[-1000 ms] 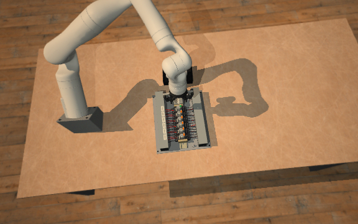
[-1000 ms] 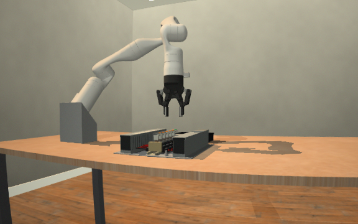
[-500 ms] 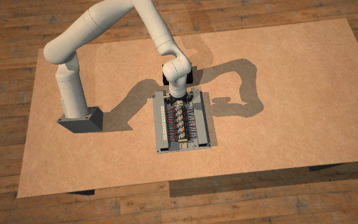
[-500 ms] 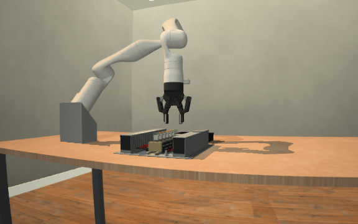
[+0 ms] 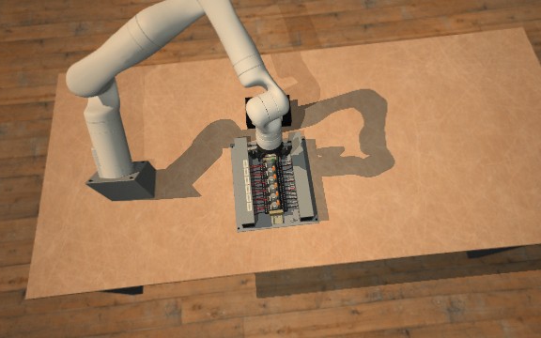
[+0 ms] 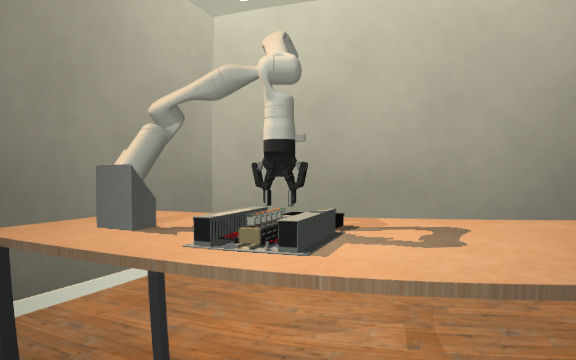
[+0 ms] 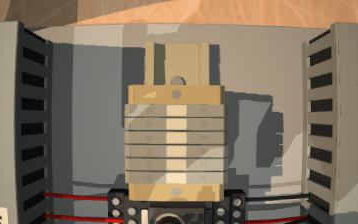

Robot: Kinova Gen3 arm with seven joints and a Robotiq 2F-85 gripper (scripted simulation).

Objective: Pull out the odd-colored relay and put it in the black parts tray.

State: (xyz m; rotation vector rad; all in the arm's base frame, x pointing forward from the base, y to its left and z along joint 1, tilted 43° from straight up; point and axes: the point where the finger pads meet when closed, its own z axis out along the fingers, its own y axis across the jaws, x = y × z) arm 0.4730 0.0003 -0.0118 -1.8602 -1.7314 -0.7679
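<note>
My hand is 6 cm above the relay panel and 5 cm to the left of it. From my hand the other things lie so: black parts tray (21 cm to the left, 7 cm below, 2 cm ahead).
</note>
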